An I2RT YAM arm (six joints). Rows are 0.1 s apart.
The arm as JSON. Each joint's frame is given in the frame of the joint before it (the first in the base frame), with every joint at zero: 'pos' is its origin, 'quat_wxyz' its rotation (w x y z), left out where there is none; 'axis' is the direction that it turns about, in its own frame. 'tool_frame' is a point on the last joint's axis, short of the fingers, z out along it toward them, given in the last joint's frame.
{
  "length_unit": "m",
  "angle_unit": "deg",
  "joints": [
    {
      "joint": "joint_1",
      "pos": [
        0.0,
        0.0,
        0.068
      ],
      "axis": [
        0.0,
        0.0,
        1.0
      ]
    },
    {
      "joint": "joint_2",
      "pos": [
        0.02,
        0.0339,
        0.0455
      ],
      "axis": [
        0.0,
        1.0,
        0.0
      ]
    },
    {
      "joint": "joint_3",
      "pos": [
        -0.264,
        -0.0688,
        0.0
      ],
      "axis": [
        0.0,
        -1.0,
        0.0
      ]
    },
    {
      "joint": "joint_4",
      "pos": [
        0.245,
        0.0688,
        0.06
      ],
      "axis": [
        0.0,
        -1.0,
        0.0
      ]
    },
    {
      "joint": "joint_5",
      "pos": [
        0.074,
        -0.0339,
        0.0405
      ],
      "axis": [
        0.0,
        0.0,
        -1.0
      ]
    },
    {
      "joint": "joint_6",
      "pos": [
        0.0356,
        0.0,
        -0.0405
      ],
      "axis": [
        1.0,
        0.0,
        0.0
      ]
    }
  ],
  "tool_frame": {
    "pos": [
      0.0,
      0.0,
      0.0
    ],
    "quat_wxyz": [
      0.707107,
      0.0,
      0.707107,
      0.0
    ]
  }
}
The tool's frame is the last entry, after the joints.
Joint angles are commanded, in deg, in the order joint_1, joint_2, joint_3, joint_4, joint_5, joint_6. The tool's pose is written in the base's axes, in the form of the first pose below.
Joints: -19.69, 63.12, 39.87, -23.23, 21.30, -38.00
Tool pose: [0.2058, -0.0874, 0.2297, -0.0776, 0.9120, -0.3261, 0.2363]
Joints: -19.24, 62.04, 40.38, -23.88, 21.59, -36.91
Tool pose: [0.2044, -0.0852, 0.2356, -0.0696, 0.9094, -0.3279, 0.2463]
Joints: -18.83, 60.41, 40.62, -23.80, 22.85, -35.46
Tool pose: [0.2017, -0.0834, 0.2429, -0.0531, 0.9027, -0.3382, 0.2606]
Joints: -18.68, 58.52, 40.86, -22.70, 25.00, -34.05
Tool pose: [0.1986, -0.0830, 0.2527, -0.0285, 0.8903, -0.3580, 0.2800]
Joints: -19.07, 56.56, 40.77, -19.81, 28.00, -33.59
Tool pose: [0.1952, -0.0852, 0.2635, 0.0006, 0.8701, -0.3896, 0.3021]
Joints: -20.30, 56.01, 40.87, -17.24, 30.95, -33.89
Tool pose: [0.1933, -0.0910, 0.2703, 0.0278, 0.8537, -0.4197, 0.3070]
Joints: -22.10, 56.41, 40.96, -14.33, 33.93, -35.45
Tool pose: [0.1926, -0.0997, 0.2746, 0.0492, 0.8388, -0.4522, 0.2991]
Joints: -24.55, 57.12, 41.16, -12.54, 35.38, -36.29
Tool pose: [0.1909, -0.1099, 0.2764, 0.0708, 0.8304, -0.4718, 0.2878]
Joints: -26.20, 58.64, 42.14, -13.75, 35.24, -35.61
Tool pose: [0.1916, -0.1172, 0.2750, 0.0825, 0.8360, -0.4690, 0.2725]
